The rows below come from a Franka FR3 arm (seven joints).
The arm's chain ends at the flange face. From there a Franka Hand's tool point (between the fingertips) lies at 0.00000 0.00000 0.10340 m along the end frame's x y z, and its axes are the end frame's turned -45 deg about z.
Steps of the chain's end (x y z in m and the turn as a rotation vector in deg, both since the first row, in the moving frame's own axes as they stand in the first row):
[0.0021, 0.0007, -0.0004, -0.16, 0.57, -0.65]
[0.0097, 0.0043, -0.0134, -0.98, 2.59, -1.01]
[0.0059, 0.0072, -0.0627, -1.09, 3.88, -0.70]
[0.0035, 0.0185, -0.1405, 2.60, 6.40, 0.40]
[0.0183, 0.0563, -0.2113, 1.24, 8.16, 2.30]
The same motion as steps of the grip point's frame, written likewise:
[0.0015, 0.0029, -0.0004, -0.52, 0.29, -0.65]
[0.0059, 0.0144, -0.0135, -2.52, 1.14, -1.01]
[0.0027, 0.0156, -0.0630, -3.51, 1.97, -0.70]
[0.0008, 0.0204, -0.1413, -2.69, 6.36, 0.40]
[-0.0151, 0.0618, -0.2124, -4.89, 6.65, 2.30]

